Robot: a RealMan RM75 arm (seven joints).
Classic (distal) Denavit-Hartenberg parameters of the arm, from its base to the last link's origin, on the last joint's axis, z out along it. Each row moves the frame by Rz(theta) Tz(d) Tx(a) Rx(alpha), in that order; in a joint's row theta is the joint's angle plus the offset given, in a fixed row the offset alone. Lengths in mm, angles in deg.
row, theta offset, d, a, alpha
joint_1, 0, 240.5, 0, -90
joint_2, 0, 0, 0, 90
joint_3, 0, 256, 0, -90
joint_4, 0, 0, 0, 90
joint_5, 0, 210, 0, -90
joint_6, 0, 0, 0, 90
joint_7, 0, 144, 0, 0
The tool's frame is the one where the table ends.
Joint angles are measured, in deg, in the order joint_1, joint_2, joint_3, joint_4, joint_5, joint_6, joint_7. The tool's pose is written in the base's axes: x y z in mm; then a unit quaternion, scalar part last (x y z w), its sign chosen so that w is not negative. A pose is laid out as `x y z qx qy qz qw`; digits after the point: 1 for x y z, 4 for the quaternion.
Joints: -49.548 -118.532 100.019 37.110 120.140 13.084 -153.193
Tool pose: -146.6 465.4 -74.6 -0.8407 -0.3432 -0.1331 0.3971
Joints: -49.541 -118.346 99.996 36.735 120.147 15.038 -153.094
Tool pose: -151.3 462.8 -76.8 -0.8449 -0.3489 -0.1196 0.3874
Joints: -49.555 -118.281 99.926 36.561 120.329 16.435 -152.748
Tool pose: -153.8 460.8 -78.6 -0.8491 -0.3496 -0.1093 0.3805
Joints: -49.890 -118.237 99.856 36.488 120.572 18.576 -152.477
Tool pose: -153.7 458.4 -81.5 -0.8560 -0.3495 -0.0970 0.3685
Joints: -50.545 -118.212 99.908 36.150 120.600 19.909 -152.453
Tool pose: -151.8 457.6 -83.8 -0.8606 -0.3489 -0.0892 0.3602
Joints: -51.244 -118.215 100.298 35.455 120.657 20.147 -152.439
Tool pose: -150.6 457.8 -85.7 -0.8635 -0.3453 -0.0831 0.3580
